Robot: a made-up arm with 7 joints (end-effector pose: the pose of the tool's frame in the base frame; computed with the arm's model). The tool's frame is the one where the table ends.
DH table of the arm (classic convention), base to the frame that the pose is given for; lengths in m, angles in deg. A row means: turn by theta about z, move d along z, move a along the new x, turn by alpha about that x. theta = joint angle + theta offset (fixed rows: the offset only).
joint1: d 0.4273; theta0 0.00; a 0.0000; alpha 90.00
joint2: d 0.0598; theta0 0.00; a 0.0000; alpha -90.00
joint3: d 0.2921; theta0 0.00; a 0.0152; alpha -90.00
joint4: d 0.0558; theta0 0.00; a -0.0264; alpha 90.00
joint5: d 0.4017; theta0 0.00; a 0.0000; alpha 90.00
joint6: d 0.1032; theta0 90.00; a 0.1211; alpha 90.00
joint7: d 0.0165; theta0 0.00; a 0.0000; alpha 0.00
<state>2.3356 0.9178 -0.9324 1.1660 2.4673 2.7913 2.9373</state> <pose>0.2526 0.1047 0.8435 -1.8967 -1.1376 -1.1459</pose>
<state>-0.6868 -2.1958 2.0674 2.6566 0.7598 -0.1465 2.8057</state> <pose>-0.0112 0.1518 0.6228 1.3674 0.3971 -1.6766</pose>
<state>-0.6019 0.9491 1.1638 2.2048 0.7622 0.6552 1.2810</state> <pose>0.2865 0.1735 0.6035 -2.3897 1.3273 -0.6582</pose>
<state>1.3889 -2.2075 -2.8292 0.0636 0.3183 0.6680 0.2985</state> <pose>0.1175 0.6419 -0.0382 -0.0506 1.5219 1.4004</pose>
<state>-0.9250 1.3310 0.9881 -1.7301 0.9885 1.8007 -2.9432</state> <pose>-0.4861 -0.0599 0.3663 1.9566 1.5353 -1.5719</pose>
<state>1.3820 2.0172 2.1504 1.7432 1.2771 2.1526 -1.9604</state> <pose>-0.2957 -0.0647 0.2304 2.0639 -0.6201 -2.0823</pose>
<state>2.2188 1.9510 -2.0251 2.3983 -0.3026 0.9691 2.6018</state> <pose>0.3346 0.3130 0.2192 0.8186 -1.7344 -2.2213</pose>
